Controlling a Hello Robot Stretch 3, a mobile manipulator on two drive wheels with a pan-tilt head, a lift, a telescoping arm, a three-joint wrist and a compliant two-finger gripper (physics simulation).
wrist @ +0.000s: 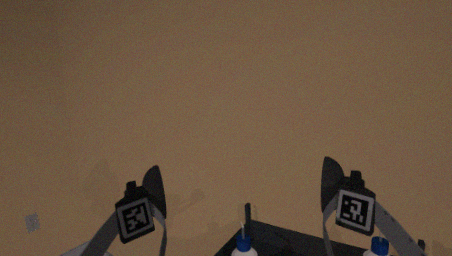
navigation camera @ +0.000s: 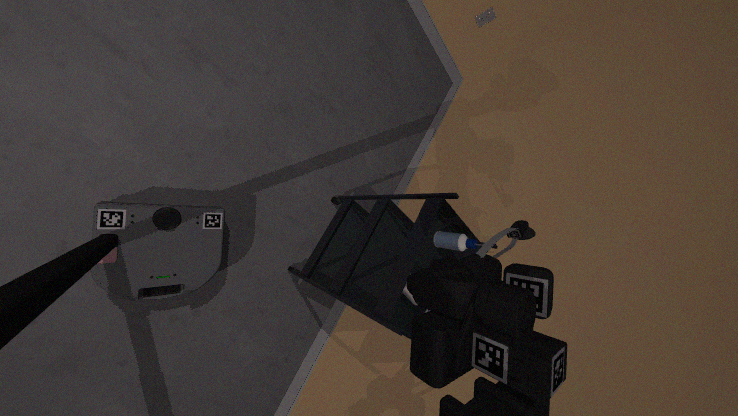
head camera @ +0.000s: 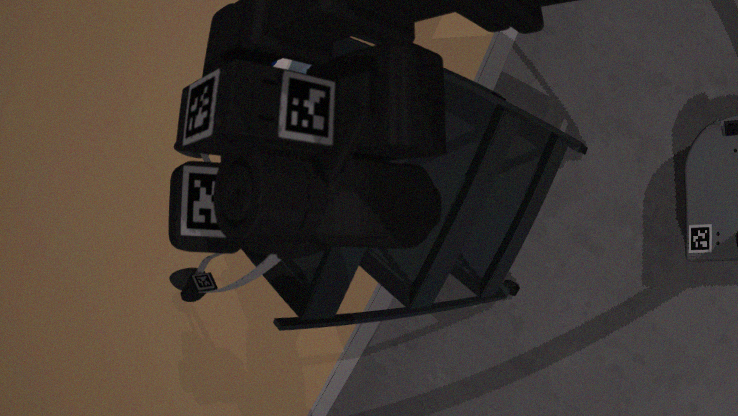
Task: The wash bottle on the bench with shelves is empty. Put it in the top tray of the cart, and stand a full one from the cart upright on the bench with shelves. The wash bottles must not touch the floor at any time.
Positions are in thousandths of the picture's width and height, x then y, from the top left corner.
my gripper: wrist 534,705; navigation camera 711,643; head camera 245,513
